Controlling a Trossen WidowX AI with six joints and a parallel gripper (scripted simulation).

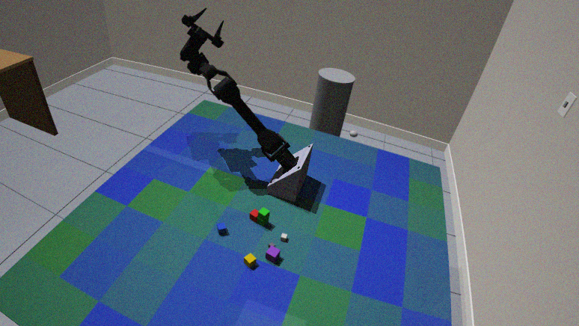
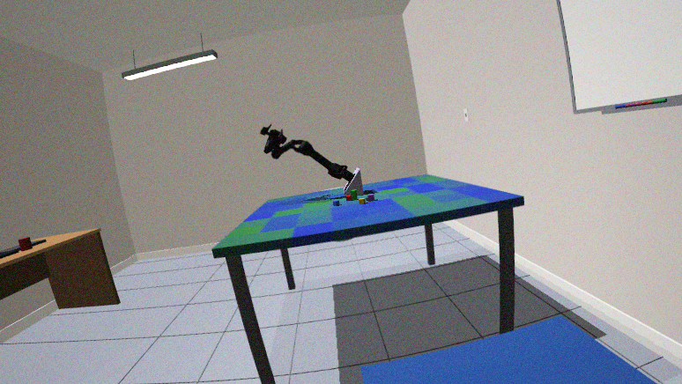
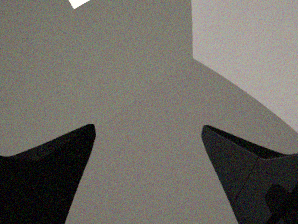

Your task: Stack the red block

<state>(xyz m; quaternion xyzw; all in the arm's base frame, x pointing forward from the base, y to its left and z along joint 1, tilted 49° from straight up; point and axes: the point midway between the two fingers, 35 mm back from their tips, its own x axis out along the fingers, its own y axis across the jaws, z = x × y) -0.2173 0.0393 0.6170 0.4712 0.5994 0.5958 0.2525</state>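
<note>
The blue block lies 580 mm ahead of my gripper tip, 520 mm below it and 250 mm to the left of it. Also, from my gripper tip: purple block: 640 mm ahead, 520 mm below, 440 mm to the left; white block: 560 mm ahead, 530 mm below, 460 mm to the left; red block: 520 mm below, 500 mm ahead, 340 mm to the left.
</note>
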